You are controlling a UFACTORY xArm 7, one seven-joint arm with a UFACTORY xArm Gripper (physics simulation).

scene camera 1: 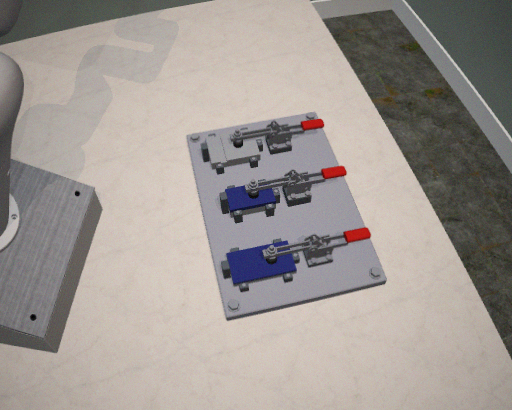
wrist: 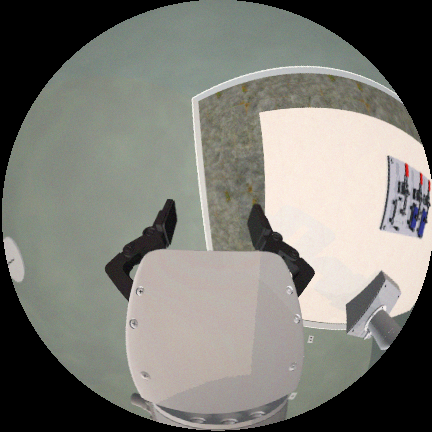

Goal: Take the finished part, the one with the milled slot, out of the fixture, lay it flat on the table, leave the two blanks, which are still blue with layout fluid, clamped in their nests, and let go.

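Places are measured from the arm's base along level axes (x ahead, y left, z up), in metres.
Pixels of known places: gripper, fingertip midpoint: (wrist: 213,211).
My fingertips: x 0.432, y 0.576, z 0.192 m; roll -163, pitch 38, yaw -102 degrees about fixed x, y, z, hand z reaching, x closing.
Observation:
Ahead of a thing's pixels: the offset from my fingertips to its middle. "spot": to the spot under its first point. Level surfaces: height alone.
The finished part {0.477 m right, 0.039 m back, 0.281 m down} (scene camera 1: 221,153), bare grey with a step or slot across its left end, lies in the far nest of the fixture plate (scene camera 1: 260,225) (wrist: 396,220). A toggle clamp {0.480 m right, 0.038 m ahead, 0.266 m down} (scene camera 1: 278,136) with a red handle reaches over it, its tip on the part. Two blue blanks, the middle one {0.587 m right, 0.038 m back, 0.279 m down} (scene camera 1: 237,199) and the near one {0.697 m right, 0.052 m back, 0.284 m down} (scene camera 1: 250,267), lie in their nests under the tips of their own clamps {spot: 0.600 m right, 0.034 m ahead, 0.260 m down} (scene camera 1: 298,187) {spot: 0.710 m right, 0.027 m ahead, 0.265 m down} (scene camera 1: 318,250). My gripper (wrist: 213,211) is open and empty, well away from the fixture, which shows at the right edge of the wrist view.
The table {0.310 m down} (scene camera 1: 135,240) (wrist: 320,165) carries the fixture. The robot's grey base block (scene camera 1: 45,240) (wrist: 363,302) stands left of the fixture in the scene view. A dark mottled surface (scene camera 1: 425,125) (wrist: 227,150) runs beyond the table edge. Bolt heads stand at the plate's corners.

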